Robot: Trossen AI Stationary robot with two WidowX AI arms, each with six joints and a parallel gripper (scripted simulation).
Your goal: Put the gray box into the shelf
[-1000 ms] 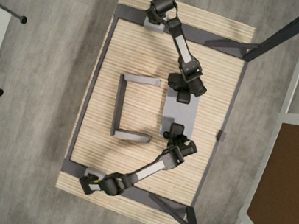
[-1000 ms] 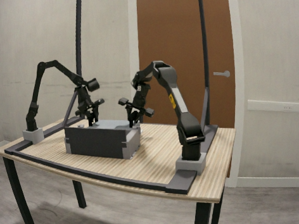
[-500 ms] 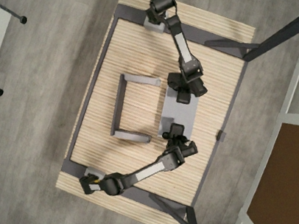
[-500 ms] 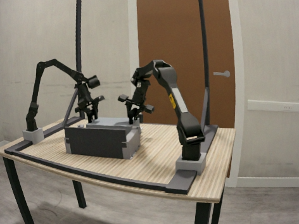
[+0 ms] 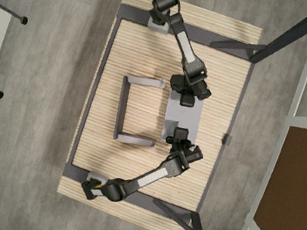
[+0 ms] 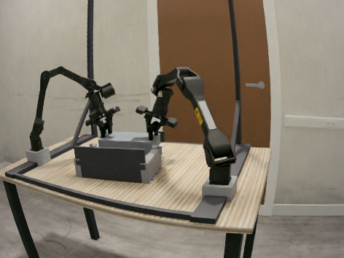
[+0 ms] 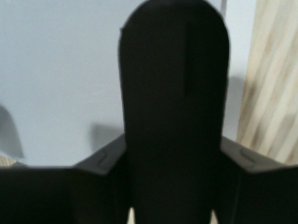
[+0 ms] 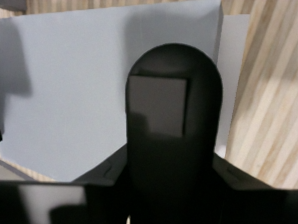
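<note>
The gray box is 20 mm behind my right hand, 110 mm to the left of it and 50 mm below it. Round my right hand: shelf back wall: 270 mm ahead, 190 mm to the left, 50 mm below.
My left gripper is now 120 mm to the left of the gray box, 50 mm above it and 20 mm short of it. Also, from my left hand: shelf back wall: 310 mm ahead, 50 mm below, 40 mm to the right.
</note>
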